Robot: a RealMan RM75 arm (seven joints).
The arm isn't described. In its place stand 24 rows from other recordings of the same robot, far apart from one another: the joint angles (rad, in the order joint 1, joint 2, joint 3, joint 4, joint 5, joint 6, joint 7), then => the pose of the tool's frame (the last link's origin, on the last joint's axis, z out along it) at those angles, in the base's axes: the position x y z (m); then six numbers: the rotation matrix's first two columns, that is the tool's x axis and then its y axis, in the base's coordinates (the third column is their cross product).
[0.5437, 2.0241, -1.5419, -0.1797, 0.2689, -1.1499, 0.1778] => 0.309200 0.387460 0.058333 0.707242 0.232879 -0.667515 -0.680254 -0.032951 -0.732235
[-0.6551, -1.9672, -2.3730, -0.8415, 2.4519, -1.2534, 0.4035] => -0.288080 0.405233 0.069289 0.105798 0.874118 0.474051 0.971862 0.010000 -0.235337
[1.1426, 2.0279, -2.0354, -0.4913, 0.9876, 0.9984, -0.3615] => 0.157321 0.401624 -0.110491 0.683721 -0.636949 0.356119 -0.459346 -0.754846 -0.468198
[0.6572, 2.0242, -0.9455, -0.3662, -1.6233, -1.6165, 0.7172] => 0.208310 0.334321 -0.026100 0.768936 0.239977 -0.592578 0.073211 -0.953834 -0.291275
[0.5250, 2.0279, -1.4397, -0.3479, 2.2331, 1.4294, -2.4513] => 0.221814 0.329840 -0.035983 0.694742 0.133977 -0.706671 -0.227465 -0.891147 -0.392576
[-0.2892, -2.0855, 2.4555, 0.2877, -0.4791, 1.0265, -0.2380] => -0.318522 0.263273 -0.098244 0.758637 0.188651 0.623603 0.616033 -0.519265 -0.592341
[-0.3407, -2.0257, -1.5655, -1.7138, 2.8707, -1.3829, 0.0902] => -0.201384 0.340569 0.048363 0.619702 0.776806 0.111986 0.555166 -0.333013 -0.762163
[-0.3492, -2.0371, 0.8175, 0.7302, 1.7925, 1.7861, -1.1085] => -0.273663 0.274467 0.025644 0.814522 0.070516 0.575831 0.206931 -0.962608 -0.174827
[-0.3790, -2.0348, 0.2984, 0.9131, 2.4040, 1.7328, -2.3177] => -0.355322 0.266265 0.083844 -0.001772 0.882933 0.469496 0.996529 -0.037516 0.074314
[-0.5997, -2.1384, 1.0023, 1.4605, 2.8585, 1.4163, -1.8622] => -0.212499 0.391411 0.085809 0.882635 0.311164 -0.352326 0.020768 -0.774616 -0.632090
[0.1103, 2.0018, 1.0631, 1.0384, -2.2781, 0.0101, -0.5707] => 0.303062 0.300758 -0.077247 0.798773 -0.486418 -0.354061 -0.565530 -0.406258 -0.717726
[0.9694, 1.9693, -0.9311, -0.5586, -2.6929, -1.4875, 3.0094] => 0.221536 0.399880 -0.000096 -0.008150 -0.999917 0.009981 -0.926370 0.003791 -0.376596
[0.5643, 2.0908, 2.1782, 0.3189, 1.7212, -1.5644, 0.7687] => 0.219799 0.319463 -0.041412 0.679329 0.081355 -0.729310 -0.215665 -0.927815 -0.304383
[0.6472, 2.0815, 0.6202, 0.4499, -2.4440, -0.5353, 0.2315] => 0.227110 0.362482 -0.134747 0.802157 -0.288572 -0.522753 -0.577802 -0.595972 -0.557639
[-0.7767, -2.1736, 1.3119, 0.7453, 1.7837, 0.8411, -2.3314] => -0.122164 0.416393 -0.084143 0.469792 0.706292 0.529572 0.844226 -0.534799 -0.035664
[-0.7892, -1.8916, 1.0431, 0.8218, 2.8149, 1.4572, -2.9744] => -0.278418 0.403496 0.077361 0.113041 0.986159 0.121297 0.778983 -0.012182 -0.626927
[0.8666, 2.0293, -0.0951, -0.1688, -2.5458, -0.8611, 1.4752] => 0.275041 0.412439 -0.051312 0.662013 -0.612770 -0.431569 -0.749440 -0.548009 -0.371518
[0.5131, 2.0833, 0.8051, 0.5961, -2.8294, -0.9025, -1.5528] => 0.168388 0.335147 -0.110264 0.279488 0.700663 0.656474 0.776547 0.237152 -0.583724
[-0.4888, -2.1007, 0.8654, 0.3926, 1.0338, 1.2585, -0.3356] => -0.266641 0.368010 0.019226 0.813959 -0.326322 0.480608 0.310359 -0.455079 -0.834614
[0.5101, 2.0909, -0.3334, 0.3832, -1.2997, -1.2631, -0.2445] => 0.287445 0.281216 -0.097804 0.852547 0.024342 -0.522083 -0.465254 -0.419763 -0.779318
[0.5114, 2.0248, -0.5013, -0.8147, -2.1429, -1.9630, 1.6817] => 0.262796 0.294874 0.060191 0.696683 -0.534156 -0.478864 -0.551510 -0.825687 0.118652
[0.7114, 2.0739, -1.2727, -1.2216, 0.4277, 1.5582, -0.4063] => 0.187667 0.379524 0.012434 0.569063 -0.811599 0.132188 -0.652316 -0.543435 -0.528357
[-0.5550, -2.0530, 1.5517, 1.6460, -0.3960, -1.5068, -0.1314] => -0.138824 0.356183 0.022877 0.515239 0.837156 0.183572 0.721148 -0.307737 -0.620680
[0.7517, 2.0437, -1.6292, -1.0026, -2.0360, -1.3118, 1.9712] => 0.128415 0.348541 -0.080213 0.988622 -0.122126 0.087818 -0.122667 -0.992448 0.000770
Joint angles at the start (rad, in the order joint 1, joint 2, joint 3, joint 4, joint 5, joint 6, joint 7):
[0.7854 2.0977 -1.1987 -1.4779 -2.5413 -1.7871 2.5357]
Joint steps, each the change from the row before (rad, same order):
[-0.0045 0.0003 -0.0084 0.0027 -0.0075 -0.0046 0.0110]
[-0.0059 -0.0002 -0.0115 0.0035 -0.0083 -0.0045 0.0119]
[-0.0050 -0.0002 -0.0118 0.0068 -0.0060 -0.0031 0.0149]
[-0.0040 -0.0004 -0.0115 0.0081 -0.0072 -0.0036 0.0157]
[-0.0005 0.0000 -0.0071 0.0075 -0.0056 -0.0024 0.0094]
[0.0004 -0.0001 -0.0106 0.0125 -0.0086 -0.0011 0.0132]
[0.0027 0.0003 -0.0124 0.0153 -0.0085 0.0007 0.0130]
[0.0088 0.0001 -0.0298 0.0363 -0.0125 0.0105 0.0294]
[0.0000 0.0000 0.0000 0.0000 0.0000 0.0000 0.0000]
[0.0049 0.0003 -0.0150 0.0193 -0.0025 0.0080 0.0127]
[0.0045 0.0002 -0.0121 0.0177 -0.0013 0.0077 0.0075]
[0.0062 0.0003 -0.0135 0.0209 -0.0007 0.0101 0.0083]
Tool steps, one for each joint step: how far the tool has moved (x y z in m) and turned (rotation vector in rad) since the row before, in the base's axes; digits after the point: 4 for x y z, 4 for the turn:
[0.0028 -0.0014 -0.0014 -0.0039 -0.0108 -0.0163]
[0.0034 -0.0017 -0.0018 -0.0050 -0.0137 -0.0177]
[0.0033 -0.0016 -0.0023 -0.0058 -0.0113 -0.0210]
[0.0034 -0.0015 -0.0022 -0.0056 -0.0127 -0.0223]
[0.0019 -0.0007 -0.0017 -0.0046 -0.0092 -0.0139]
[0.0026 -0.0007 -0.0026 -0.0054 -0.0136 -0.0188]
[0.0021 -0.0004 -0.0032 -0.0067 -0.0144 -0.0168]
[0.0030 -0.0001 -0.0078 -0.0114 -0.0265 -0.0302]
[0.0000 0.0000 0.0000 0.0000 0.0000 0.0000]
[0.0010 0.0000 -0.0043 -0.0063 -0.0099 -0.0118]
[0.0010 0.0001 -0.0037 -0.0065 -0.0079 -0.0076]
[0.0008 0.0003 -0.0043 -0.0068 -0.0081 -0.0074]

